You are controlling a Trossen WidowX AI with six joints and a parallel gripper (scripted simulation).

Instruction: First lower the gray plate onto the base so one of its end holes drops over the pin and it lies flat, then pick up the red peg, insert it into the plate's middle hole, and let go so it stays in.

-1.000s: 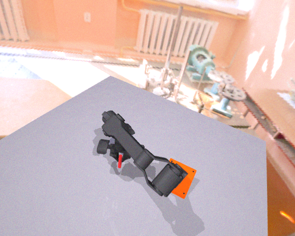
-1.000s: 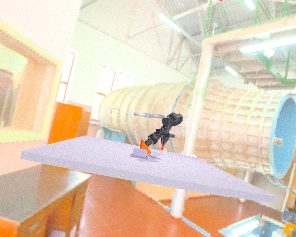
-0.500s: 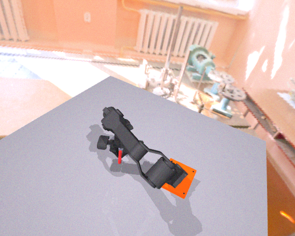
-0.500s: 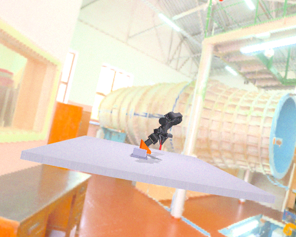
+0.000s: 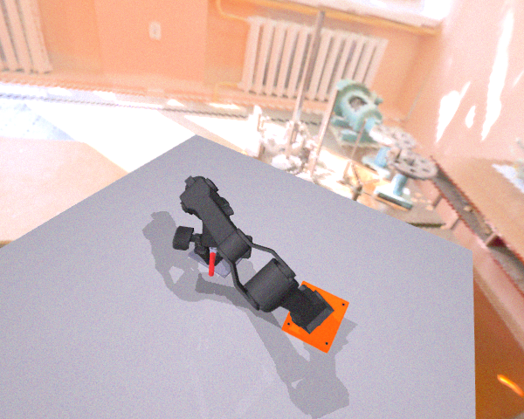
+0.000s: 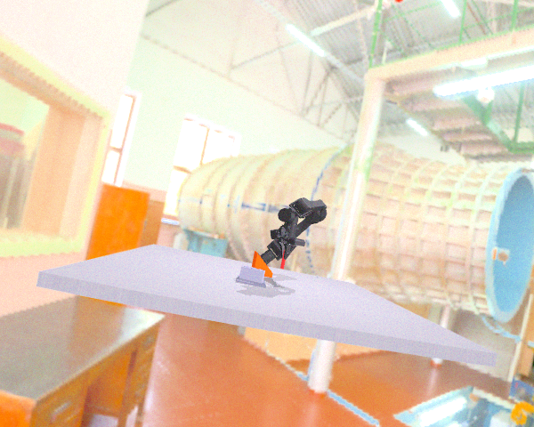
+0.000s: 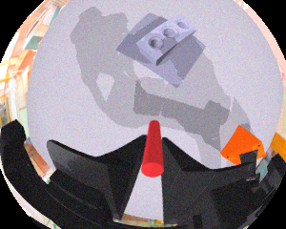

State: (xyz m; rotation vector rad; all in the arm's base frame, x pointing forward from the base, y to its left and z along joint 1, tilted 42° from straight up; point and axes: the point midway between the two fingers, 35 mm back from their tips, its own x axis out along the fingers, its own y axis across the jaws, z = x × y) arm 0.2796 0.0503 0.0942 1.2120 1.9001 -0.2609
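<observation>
The gray plate is 7 cm ahead of my gripper tip, 12 cm to the right of it and 7 cm below it. From my gripper tip the other things lie so: base 7 cm ahead, 10 cm to the right, 11 cm below; red peg right at my gripper tip.
</observation>
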